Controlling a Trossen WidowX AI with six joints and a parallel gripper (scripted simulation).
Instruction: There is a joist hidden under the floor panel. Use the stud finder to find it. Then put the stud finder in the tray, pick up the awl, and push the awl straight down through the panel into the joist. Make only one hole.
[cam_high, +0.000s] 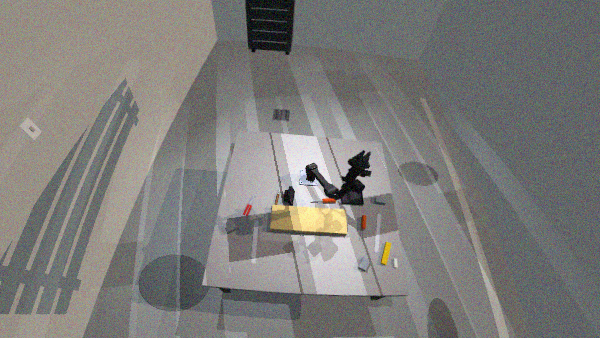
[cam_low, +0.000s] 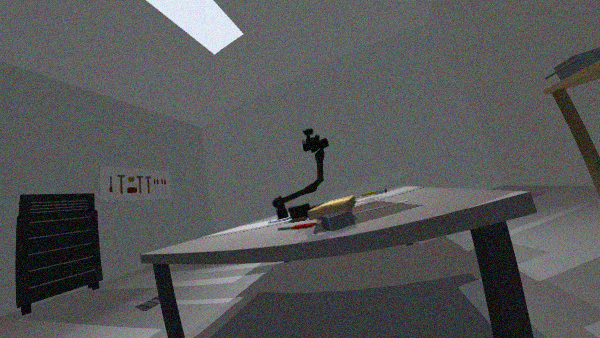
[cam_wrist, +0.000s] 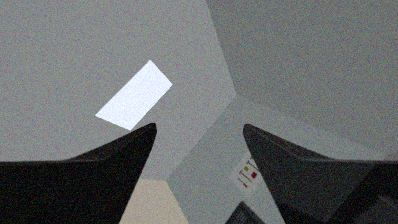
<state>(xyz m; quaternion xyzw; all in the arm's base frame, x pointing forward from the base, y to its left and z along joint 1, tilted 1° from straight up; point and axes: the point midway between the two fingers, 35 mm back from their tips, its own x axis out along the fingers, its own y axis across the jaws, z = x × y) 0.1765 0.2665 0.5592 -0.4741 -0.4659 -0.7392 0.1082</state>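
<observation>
Right now the black stud finder is 9 cm ahead of my gripper tip, 42 cm to the right of it and 57 cm below it. Also, from my gripper tip: black tray: 6 cm behind, 5 cm to the left, 58 cm below; then yellow bar: 32 cm ahead, 34 cm to the left, 59 cm below; then awl: 7 cm ahead, 48 cm to the right, 59 cm below.
</observation>
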